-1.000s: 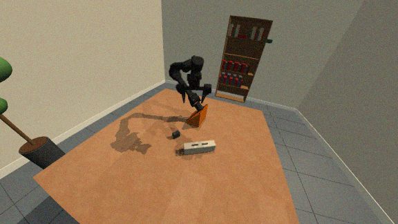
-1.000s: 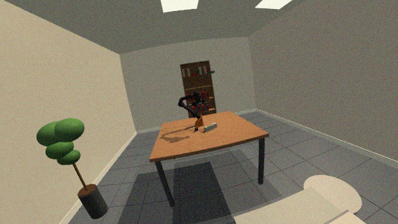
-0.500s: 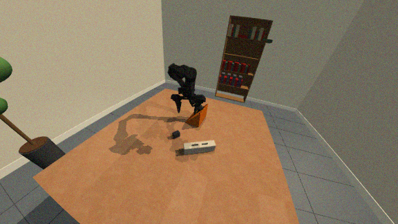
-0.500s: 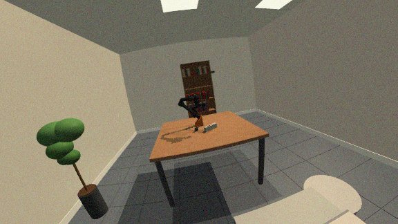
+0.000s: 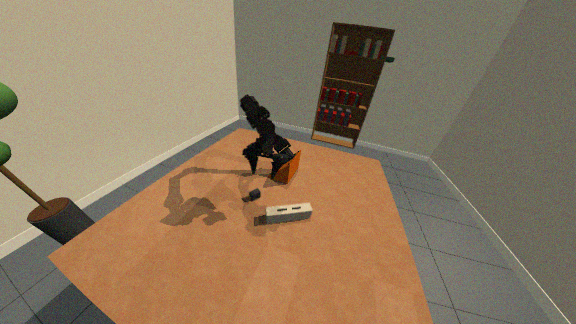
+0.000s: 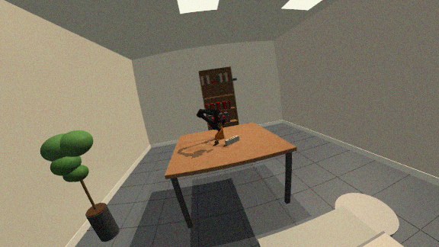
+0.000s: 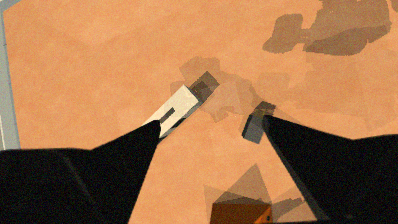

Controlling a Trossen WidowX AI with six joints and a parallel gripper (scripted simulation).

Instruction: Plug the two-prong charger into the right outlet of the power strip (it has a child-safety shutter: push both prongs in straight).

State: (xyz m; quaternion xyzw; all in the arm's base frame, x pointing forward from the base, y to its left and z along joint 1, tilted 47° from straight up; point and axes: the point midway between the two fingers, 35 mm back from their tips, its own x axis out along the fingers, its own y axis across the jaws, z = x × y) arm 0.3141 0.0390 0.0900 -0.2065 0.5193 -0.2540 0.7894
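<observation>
My gripper tip is 30 mm past the black two-prong charger, 70 mm to the left of it and 170 mm above it.
</observation>
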